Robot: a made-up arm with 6 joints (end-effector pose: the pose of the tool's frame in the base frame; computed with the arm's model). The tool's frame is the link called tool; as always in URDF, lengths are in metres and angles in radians.
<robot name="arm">
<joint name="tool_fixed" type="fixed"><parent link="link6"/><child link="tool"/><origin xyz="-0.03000 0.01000 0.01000" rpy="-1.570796 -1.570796 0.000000"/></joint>
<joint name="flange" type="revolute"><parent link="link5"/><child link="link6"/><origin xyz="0.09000 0.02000 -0.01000"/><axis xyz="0.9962 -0.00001 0.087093"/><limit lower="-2.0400" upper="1.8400" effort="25" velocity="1.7"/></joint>
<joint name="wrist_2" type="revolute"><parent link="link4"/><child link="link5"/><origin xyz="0.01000 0.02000 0.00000"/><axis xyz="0.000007 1 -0.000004"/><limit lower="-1.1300" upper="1.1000" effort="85" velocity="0.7"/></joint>
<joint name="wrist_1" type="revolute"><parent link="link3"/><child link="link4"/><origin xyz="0.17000 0.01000 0.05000"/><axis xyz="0.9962 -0.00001 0.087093"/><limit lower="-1.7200" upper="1.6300" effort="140" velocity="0.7"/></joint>
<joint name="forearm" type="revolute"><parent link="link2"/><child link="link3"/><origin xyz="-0.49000 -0.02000 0.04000"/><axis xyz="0.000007 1 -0.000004"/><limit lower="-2.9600" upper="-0.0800" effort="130" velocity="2.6"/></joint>
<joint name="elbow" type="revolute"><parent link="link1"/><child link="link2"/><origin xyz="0.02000 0.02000 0.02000"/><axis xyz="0.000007 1 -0.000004"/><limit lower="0.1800" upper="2.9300" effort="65" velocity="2.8"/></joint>
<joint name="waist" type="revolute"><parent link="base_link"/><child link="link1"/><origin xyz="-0.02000 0.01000 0.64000"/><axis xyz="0 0 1"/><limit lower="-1.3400" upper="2.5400" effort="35" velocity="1.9"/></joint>
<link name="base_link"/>
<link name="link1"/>
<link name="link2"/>
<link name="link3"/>
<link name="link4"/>
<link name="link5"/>
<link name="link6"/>
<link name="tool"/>
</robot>
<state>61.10 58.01 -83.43 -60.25 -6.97 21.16</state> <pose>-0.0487 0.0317 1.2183 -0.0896 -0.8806 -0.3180 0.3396</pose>
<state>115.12 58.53 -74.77 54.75 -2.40 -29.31</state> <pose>-0.0647 -0.0122 1.2561 0.2454 -0.4855 0.1009 0.8330</pose>
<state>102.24 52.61 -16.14 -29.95 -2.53 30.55</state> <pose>-0.0589 -0.0301 0.9583 -0.1290 -0.6879 0.2866 0.6542</pose>
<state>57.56 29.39 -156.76 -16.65 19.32 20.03</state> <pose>-0.3536 -0.4279 1.1121 0.4545 -0.5150 -0.6727 0.2751</pose>
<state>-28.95 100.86 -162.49 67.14 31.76 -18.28</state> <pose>0.1699 -0.0178 1.3719 -0.1537 -0.6318 -0.6126 0.4493</pose>
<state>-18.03 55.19 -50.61 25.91 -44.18 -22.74</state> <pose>-0.0007 0.0500 1.1757 -0.4554 -0.4634 -0.7469 0.1413</pose>
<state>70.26 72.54 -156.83 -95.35 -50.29 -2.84</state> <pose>-0.0864 -0.0371 1.3654 -0.1119 0.6889 0.5785 0.4222</pose>
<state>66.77 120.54 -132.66 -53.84 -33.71 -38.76</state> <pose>0.1359 0.5236 1.1347 0.0067 0.9468 0.3039 0.1052</pose>
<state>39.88 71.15 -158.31 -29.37 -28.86 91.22</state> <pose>-0.1628 -0.0520 1.3749 0.6502 -0.5770 -0.2981 0.3943</pose>
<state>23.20 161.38 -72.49 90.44 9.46 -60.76</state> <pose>0.5277 0.2886 0.5503 -0.6318 0.0562 -0.0111 0.7730</pose>
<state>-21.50 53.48 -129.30 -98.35 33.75 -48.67</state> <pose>-0.2140 0.0371 1.2965 0.8646 -0.0571 0.1434 0.4781</pose>
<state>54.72 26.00 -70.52 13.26 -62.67 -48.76</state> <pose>-0.2523 -0.2241 1.1420 0.0963 -0.5447 -0.8283 0.0892</pose>
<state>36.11 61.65 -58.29 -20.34 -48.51 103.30</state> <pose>-0.0053 0.0784 1.1773 0.3254 -0.2499 -0.2668 0.8721</pose>
